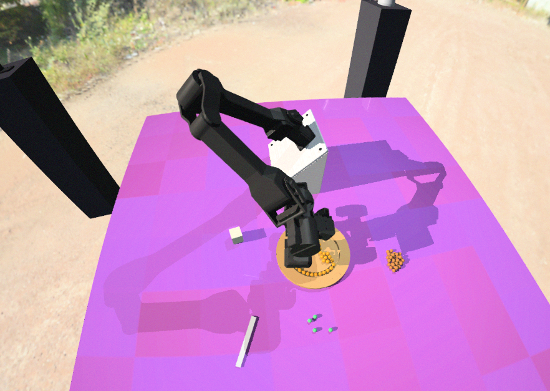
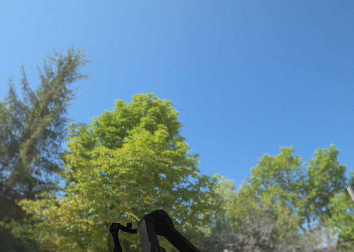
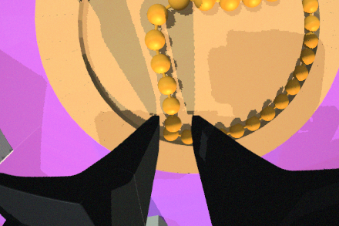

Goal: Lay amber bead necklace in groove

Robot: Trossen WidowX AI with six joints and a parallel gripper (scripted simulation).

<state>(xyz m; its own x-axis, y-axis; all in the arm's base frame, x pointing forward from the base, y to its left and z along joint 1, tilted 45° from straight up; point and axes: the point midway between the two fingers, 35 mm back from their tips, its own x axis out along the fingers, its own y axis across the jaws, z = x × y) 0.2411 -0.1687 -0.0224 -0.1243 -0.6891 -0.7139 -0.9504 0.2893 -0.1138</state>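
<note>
My gripper tip is now 4 cm to the right of the round tan bead board, 3 cm short of it and 1 cm above it. Also, from my gripper tip: small cream cube: 15 cm to the right, 7 cm behind; white bar: 20 cm ahead, 18 cm to the right, 1 cm below.
</note>
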